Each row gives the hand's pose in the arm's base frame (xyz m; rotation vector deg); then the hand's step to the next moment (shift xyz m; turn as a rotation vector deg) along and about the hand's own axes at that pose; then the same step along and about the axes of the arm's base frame.
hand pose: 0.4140 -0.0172 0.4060 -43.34 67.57 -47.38
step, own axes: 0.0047 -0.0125 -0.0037 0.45 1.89 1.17
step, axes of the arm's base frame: -0.0047 -0.0106 0.0076 1.50 0.64 -1.57
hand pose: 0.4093 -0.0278 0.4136 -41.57 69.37 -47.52
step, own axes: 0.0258 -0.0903 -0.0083 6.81 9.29 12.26
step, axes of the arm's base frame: -0.0185 -0.0691 0.0614 14.41 -0.50 -8.67
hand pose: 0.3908 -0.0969 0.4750 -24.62 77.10 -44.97
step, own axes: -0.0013 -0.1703 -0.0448 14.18 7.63 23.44
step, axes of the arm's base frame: -0.0866 -0.1078 0.1091 25.01 -8.66 -10.41
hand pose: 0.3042 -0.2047 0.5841 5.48 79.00 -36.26
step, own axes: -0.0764 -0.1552 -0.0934 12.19 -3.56 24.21
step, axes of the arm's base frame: -0.1594 -0.0621 0.0969 20.32 -17.57 -5.08
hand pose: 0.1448 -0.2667 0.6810 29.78 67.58 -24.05
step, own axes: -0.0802 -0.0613 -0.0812 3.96 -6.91 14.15
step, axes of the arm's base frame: -0.1225 0.0012 0.0422 8.11 -14.05 -0.77
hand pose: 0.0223 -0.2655 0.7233 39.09 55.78 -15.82
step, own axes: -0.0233 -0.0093 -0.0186 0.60 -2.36 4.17
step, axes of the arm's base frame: -0.0299 0.0030 0.0086 1.91 -4.43 0.11
